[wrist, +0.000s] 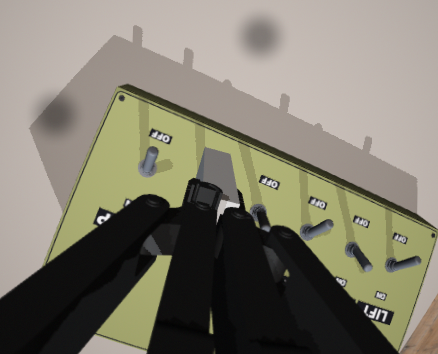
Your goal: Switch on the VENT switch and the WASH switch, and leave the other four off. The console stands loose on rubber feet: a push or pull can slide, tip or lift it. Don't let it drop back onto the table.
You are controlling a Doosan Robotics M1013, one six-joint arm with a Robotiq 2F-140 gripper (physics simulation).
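Frame: origin at the arm's base, x ahead, y left, z up, level; metres.
Where they show: gripper, between the fingertips: [211, 171].
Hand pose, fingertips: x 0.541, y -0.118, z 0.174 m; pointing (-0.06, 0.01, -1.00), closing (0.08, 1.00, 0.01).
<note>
Each offset is from my fingertips to the top centre of the thing. "spot": to the spot under its first point. Level surfaces: height alone.
The green console [115, 300] lies below my gripper, its OFF labels along the upper edge. My gripper [211, 171] is shut and empty, its tip over the console between the first and third switches, hiding the second. The first switch {spot: dx +0.048, dy -0.052, dz -0.149 m} [149, 161] from the left, the fourth switch {spot: dx +0.096, dy +0.154, dz -0.154 m} [317, 230] and the sixth switch {spot: dx +0.126, dy +0.294, dz -0.154 m} [405, 264] lean to OFF. The third switch {spot: dx +0.091, dy +0.081, dz -0.153 m} [260, 216], partly covered by a finger, and the fifth switch {spot: dx +0.122, dy +0.221, dz -0.149 m} [360, 257] lean the other way, toward the ON side. The VENT and WASH names do not show. Whether the rubber feet all touch the table is hidden.
The pale table top {dz -0.269 m} [325, 50] stretches beyond the console's far edge, with the console's shadow on it. A wooden surface [425, 330] shows at the lower right. The LIFT label {dx +0.208, dy +0.281, dz -0.148 m} [377, 313] shows below the sixth switch.
</note>
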